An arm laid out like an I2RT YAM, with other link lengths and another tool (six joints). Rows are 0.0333 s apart.
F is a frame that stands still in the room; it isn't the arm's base.
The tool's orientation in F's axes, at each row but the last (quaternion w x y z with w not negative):
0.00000, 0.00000, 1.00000, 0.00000
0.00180, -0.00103, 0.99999, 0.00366
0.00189, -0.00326, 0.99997, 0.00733
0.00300, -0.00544, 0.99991, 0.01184
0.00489, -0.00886, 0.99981, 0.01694
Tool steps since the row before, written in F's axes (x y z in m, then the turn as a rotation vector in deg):
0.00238, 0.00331, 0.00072, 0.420, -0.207, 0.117
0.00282, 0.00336, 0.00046, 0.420, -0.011, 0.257
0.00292, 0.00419, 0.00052, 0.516, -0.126, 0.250
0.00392, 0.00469, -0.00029, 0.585, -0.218, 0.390
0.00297, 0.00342, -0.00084, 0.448, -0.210, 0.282
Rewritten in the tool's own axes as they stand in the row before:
-0.00238, 0.00331, -0.00072, -0.420, -0.207, -0.117
-0.00283, 0.00336, -0.00043, -0.421, -0.010, -0.256
-0.00295, 0.00418, -0.00045, -0.516, -0.126, -0.250
-0.00397, 0.00464, 0.00042, -0.585, -0.215, -0.392
-0.00302, 0.00334, 0.00098, -0.447, -0.208, -0.285

